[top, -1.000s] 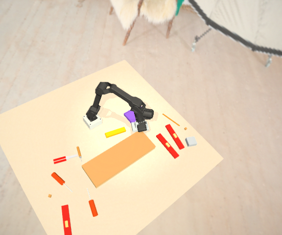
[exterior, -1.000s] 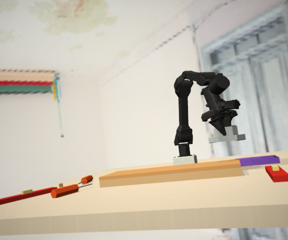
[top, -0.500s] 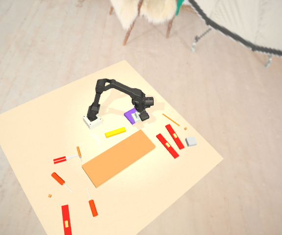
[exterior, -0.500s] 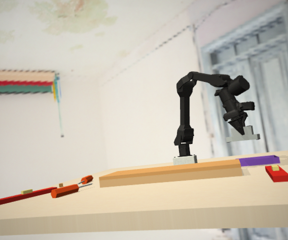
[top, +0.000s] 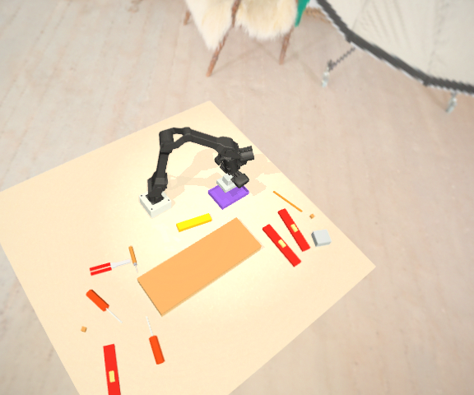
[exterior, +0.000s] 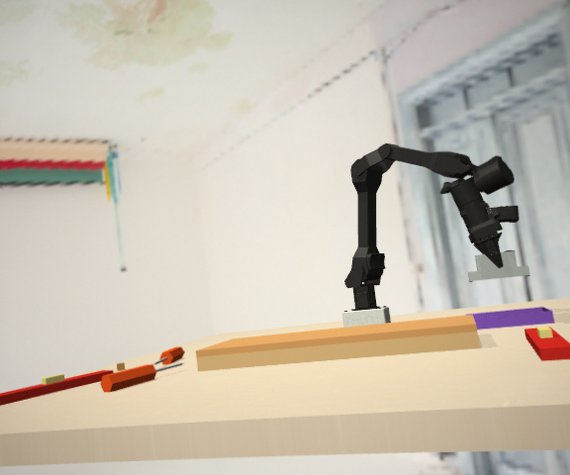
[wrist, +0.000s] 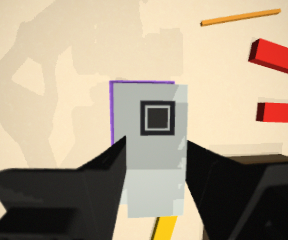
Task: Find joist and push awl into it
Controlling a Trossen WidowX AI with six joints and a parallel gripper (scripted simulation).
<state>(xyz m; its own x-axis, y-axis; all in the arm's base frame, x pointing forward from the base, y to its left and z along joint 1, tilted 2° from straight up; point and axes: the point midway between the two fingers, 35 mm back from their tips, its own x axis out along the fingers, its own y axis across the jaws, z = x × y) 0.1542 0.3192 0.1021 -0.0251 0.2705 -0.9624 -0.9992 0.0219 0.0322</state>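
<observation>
The purple tray lies 11 cm below my gripper tip. Also, from my gripper tip: square indicator (2 cm to the left, 3 cm above); yellow block (4 cm ahead, 24 cm to the right, 12 cm below); stud finder (1 cm to the left, 2 cm above).
</observation>
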